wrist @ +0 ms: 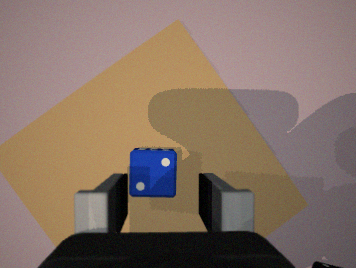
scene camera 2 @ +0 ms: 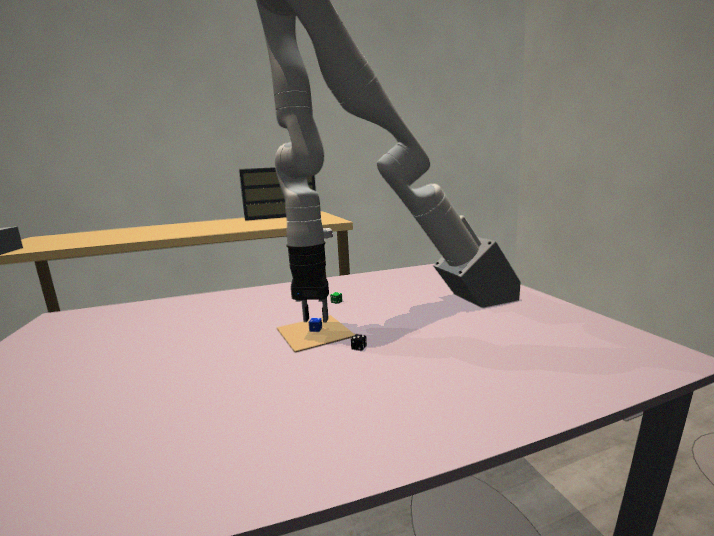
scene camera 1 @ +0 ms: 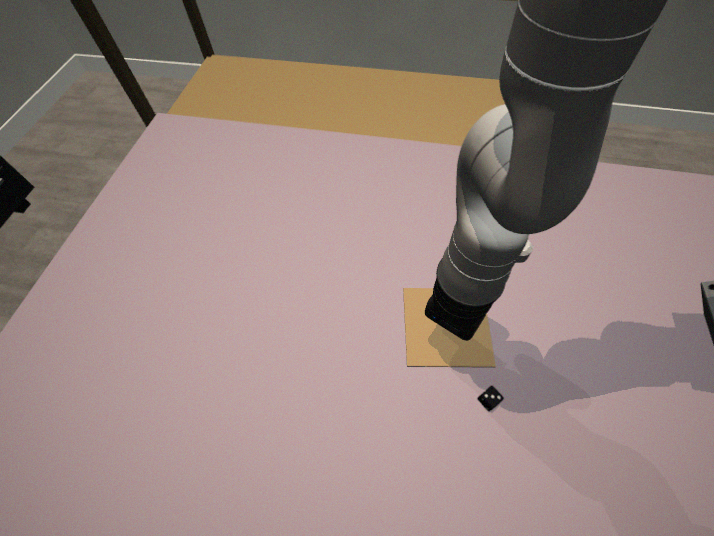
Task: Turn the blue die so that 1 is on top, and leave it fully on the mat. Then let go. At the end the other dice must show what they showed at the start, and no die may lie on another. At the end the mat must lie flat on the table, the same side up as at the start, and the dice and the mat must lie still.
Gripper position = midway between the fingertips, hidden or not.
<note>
In view: my gripper [scene camera 2: 316,320], a blue die [wrist: 153,171] and a tan mat [scene camera 1: 428,344].
The tan mat also shows in the wrist view [wrist: 165,94] and in scene camera 2 [scene camera 2: 299,338]. My gripper is seen too in the wrist view [wrist: 163,194] and in scene camera 1 [scene camera 1: 452,322].
</note>
